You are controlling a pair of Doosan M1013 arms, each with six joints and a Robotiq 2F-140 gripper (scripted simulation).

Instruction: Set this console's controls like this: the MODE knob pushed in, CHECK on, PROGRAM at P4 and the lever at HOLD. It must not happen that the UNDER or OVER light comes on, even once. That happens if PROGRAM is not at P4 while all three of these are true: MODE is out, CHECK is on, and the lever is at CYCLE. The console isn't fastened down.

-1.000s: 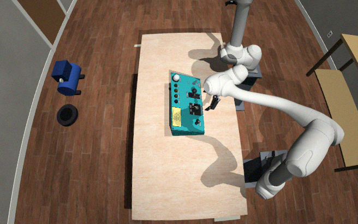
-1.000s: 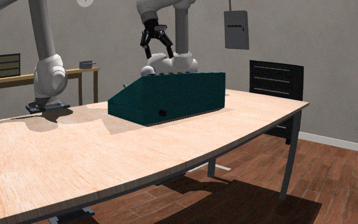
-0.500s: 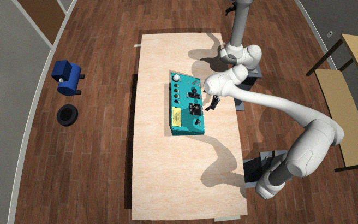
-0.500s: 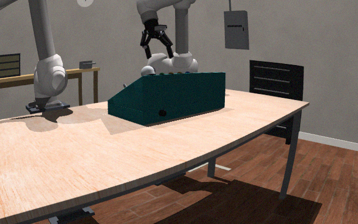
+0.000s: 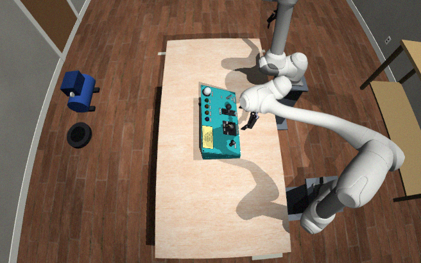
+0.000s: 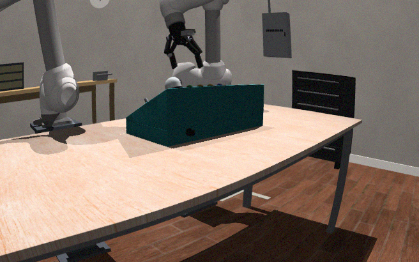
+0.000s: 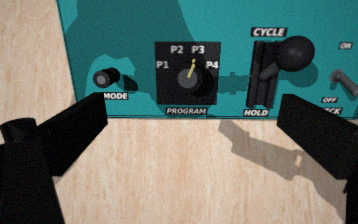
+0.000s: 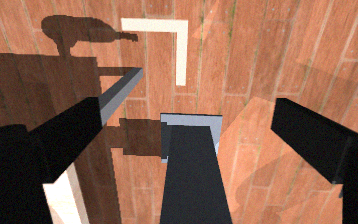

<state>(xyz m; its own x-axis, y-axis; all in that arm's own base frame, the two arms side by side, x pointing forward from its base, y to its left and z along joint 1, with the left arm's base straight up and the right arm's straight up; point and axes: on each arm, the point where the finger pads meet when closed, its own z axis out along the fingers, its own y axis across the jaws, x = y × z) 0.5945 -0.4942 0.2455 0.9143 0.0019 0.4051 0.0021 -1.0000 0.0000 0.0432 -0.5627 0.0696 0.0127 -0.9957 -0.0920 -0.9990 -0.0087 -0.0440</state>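
Note:
Now: left hand 130 mm to the left of the lever, 120 mm above it and 60 mm short of it. Round my left hand: check toggle 240 mm to the right, 140 mm below, 40 mm ahead; mode knob 140 mm below, 110 mm to the left, 70 mm ahead.

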